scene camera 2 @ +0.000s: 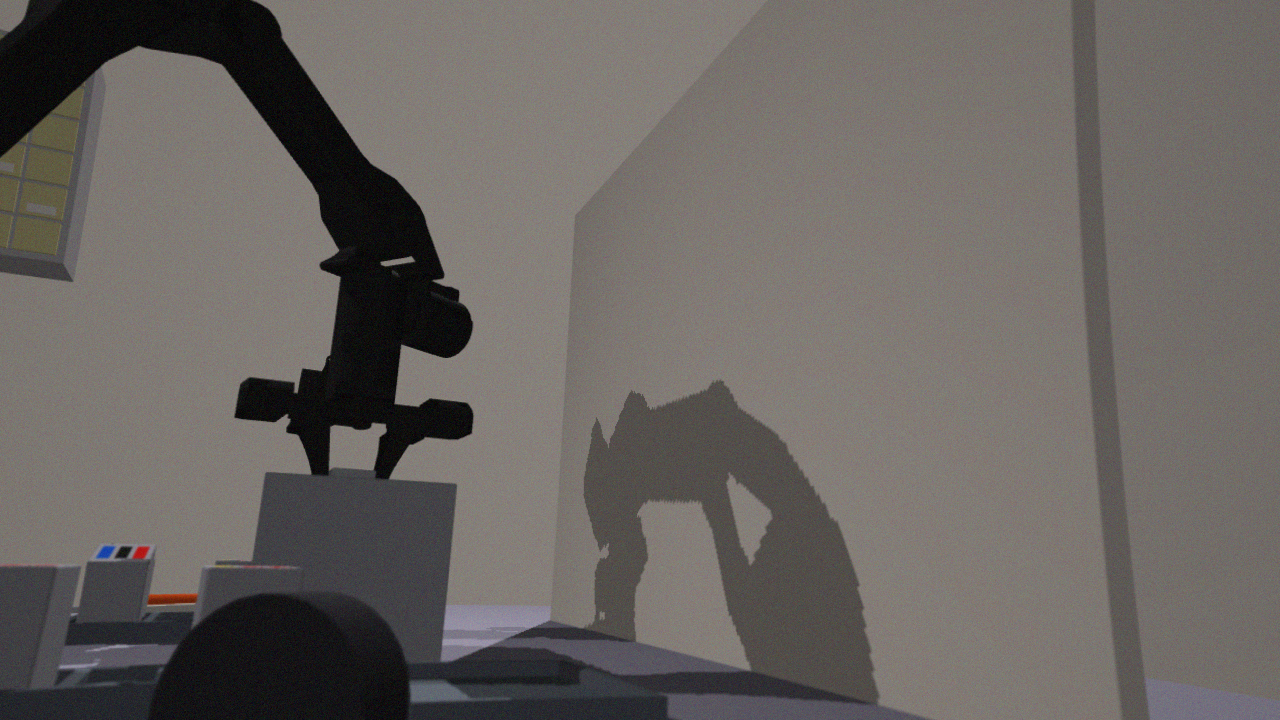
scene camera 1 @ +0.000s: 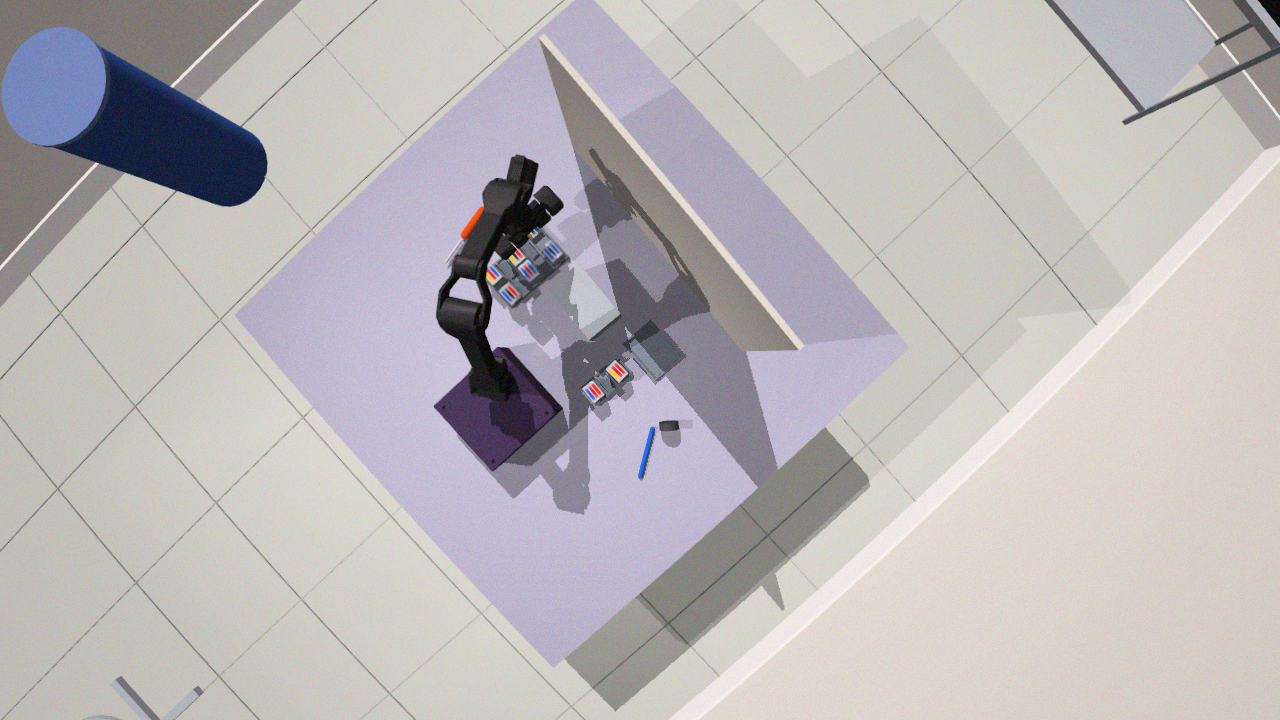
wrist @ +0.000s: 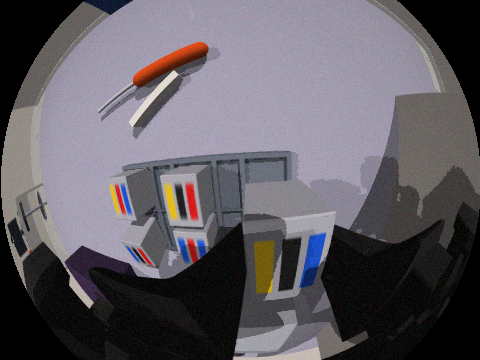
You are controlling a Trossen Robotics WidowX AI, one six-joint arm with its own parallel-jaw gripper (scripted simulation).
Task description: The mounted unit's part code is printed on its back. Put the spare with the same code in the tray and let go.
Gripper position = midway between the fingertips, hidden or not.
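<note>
You'd see the gripper (scene camera 1: 532, 232) in the scene, and the wrist view shows the gripper (wrist: 276, 227) too. There's an orange-handled screwdriver (wrist: 185, 55), and a grey rack (scene camera 1: 534, 254) that the wrist view has as well, with the rack (wrist: 229, 172) showing there. A pale grey mounted unit (scene camera 2: 386, 542) is visible too; scene camera 1 also shows the unit (scene camera 1: 584, 302), and so does the wrist view, with the unit (wrist: 270, 322). And there's a dark grey tray (scene camera 1: 649, 346), plus a beige wall panel (scene camera 1: 661, 212).
</note>
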